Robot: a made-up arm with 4 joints.
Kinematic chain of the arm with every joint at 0, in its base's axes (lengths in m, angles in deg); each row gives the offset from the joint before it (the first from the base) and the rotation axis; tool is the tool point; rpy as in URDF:
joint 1: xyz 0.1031 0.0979 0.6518 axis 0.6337 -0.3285 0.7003
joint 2: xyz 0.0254 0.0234 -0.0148 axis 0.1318 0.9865 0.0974
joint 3: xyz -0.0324 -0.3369 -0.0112 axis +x
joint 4: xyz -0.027 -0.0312 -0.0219 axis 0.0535 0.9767 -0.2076
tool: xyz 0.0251 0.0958 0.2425 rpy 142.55 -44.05 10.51
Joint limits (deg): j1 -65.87..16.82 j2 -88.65..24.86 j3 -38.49..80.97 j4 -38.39..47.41
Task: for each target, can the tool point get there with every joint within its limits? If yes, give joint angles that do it. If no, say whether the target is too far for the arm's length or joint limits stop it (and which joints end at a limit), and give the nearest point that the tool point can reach.
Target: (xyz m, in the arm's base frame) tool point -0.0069 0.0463 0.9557
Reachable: yes | joints -49.57 -43.17 5.57 22.78
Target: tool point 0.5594 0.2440 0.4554
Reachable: no: joint limits stop it (at a limit: joint 1, joint 2, joint 3, joint 4) | nearest point 0.3368 -0.0543 0.6078 | short by 0.402 m
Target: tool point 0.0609 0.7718 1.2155
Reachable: no: too far | nearest point -0.0563 0.1767 0.9519 | short by 0.661 m
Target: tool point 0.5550 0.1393 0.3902
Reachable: no: joint limits stop it (at a limit: joint 1, joint 2, joint 3, joint 4) | nearest point 0.3368 -0.0543 0.6078 | short by 0.364 m
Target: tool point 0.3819 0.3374 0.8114
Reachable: no: joint limits stop it (at a limit: joint 1, joint 2) | nearest point 0.0903 0.1042 0.8440 | short by 0.375 m
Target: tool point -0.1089 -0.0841 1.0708
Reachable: yes | joints -59.55 0.13 64.76 -8.76
